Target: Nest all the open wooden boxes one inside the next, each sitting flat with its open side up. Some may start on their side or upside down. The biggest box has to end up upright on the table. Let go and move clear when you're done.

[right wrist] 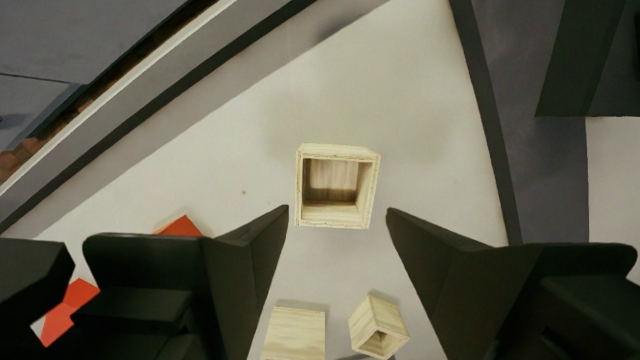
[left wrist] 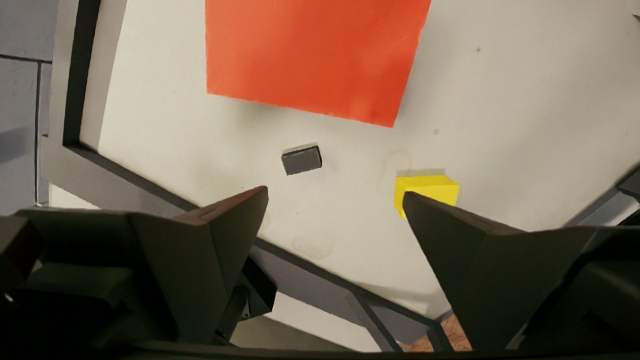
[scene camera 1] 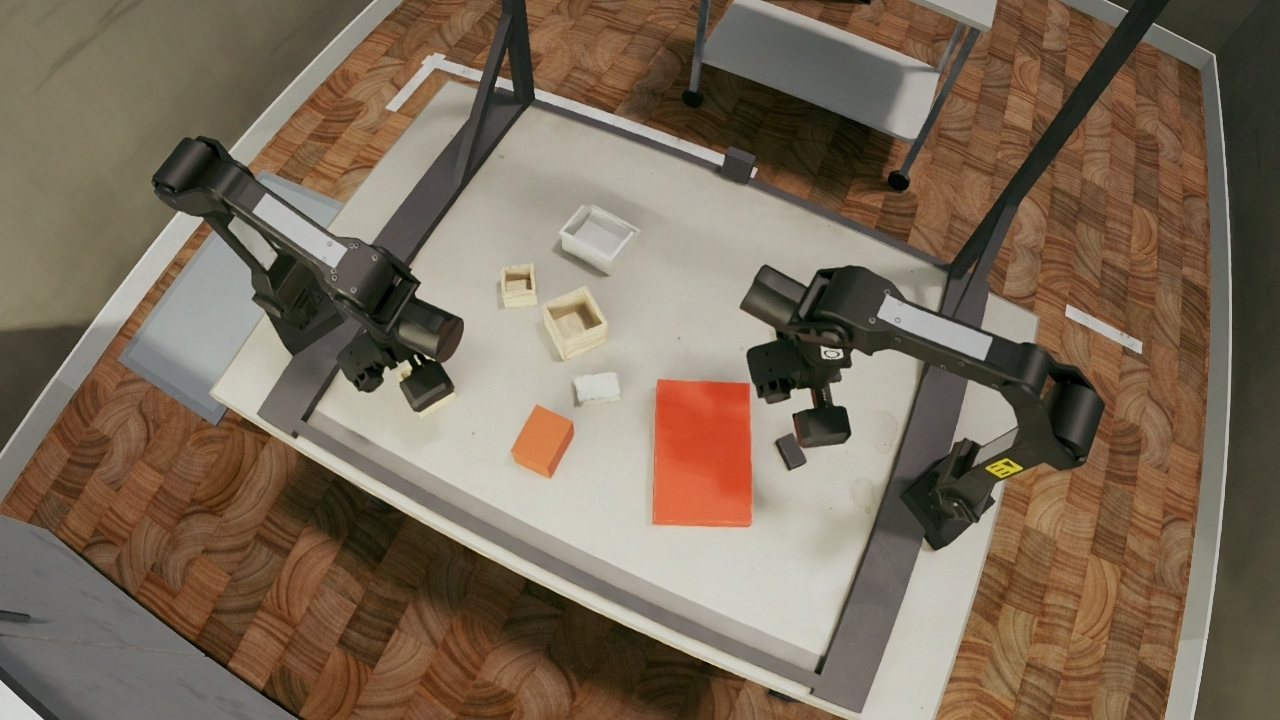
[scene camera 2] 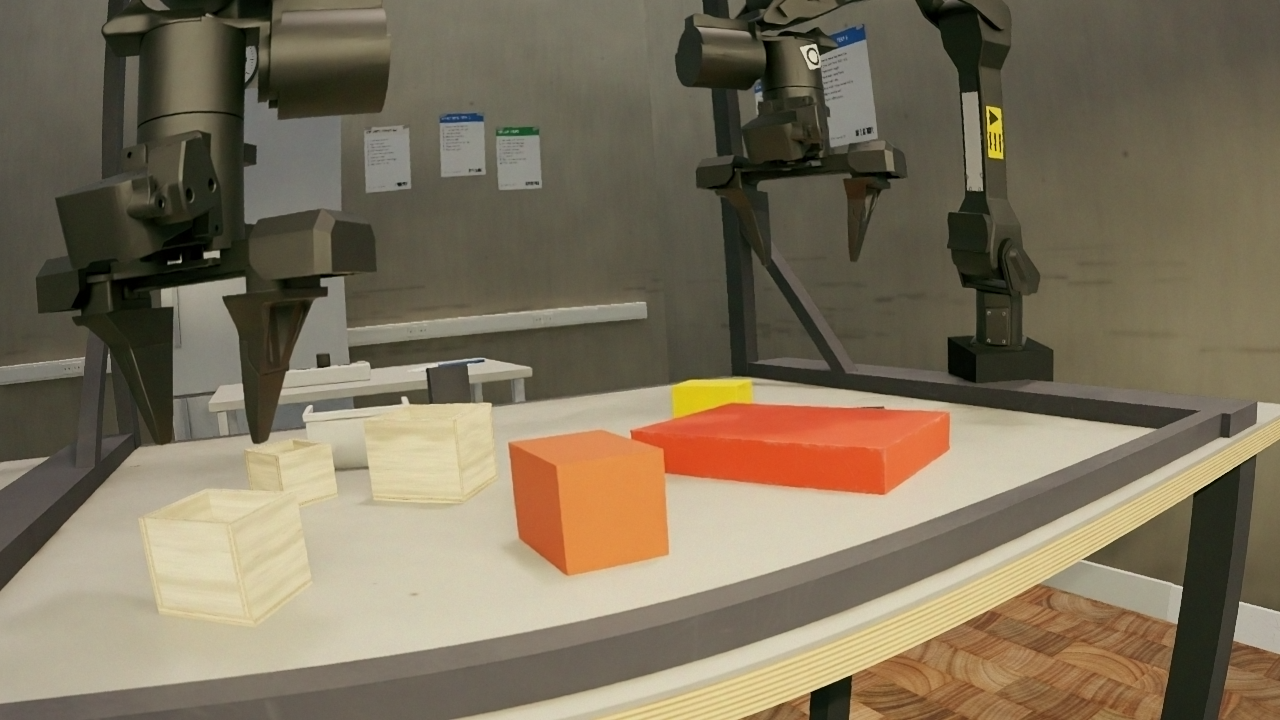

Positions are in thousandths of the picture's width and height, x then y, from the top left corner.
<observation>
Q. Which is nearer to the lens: the white tray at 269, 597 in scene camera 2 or the orange cube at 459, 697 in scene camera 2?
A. The orange cube.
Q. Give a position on a small wooden box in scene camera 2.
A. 242, 655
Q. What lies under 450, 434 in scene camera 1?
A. A largest wooden box.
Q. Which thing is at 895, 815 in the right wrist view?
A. The right gripper.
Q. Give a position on a white tray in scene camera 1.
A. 473, 323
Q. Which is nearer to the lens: the medium wooden box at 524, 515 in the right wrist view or the flat red slab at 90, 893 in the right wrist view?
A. The medium wooden box.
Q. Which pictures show the left gripper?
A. The left wrist view, scene camera 1 and scene camera 2 only.
</observation>
